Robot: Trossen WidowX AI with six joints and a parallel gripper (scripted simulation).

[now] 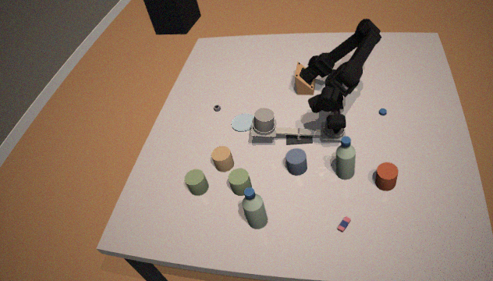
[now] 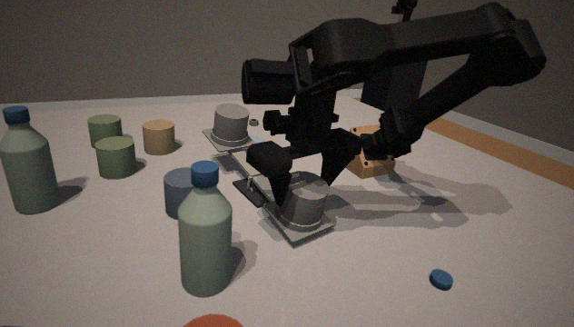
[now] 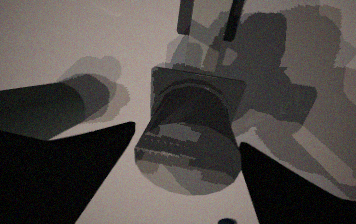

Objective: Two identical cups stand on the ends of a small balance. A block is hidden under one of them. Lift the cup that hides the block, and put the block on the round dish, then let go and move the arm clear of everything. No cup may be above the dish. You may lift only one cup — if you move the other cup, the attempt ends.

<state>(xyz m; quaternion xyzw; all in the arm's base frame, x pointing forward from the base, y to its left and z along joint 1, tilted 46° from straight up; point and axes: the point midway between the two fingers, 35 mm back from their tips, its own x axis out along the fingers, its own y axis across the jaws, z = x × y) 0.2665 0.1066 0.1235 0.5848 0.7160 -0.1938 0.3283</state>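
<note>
Right now my gripper tip is 20 mm above the teal block. From my gripper tip the other things lie so: blue disc 170 mm to the left, 150 mm behind, 60 mm below; red can 200 mm to the left, 200 mm ahead, 30 mm below; balance 130 mm to the right, 30 mm below, 30 mm ahead.
</note>
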